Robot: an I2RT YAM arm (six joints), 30 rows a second.
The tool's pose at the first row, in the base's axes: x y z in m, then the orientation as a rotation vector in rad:
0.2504, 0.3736, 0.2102, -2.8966, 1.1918, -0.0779
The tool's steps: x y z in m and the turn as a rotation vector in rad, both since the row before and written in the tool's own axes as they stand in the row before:
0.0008, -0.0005, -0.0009, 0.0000, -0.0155, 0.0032
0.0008, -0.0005, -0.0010, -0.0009, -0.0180, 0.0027
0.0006, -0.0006, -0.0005, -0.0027, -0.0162, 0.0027
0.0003, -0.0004, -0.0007, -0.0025, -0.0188, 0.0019
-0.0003, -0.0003, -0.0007, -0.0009, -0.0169, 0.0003
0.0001, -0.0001, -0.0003, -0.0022, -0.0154, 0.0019
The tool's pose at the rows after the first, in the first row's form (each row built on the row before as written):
0.2513, 0.3734, 0.2111, -2.8897, 1.1940, -0.0553
0.2522, 0.3732, 0.2121, -2.8829, 1.1954, -0.0287
0.2530, 0.3732, 0.2126, -2.8781, 1.1976, -0.0037
0.2535, 0.3733, 0.2133, -2.8725, 1.1981, 0.0248
0.2535, 0.3737, 0.2140, -2.8669, 1.1960, 0.0495
0.2536, 0.3737, 0.2143, -2.8619, 1.1968, 0.0729

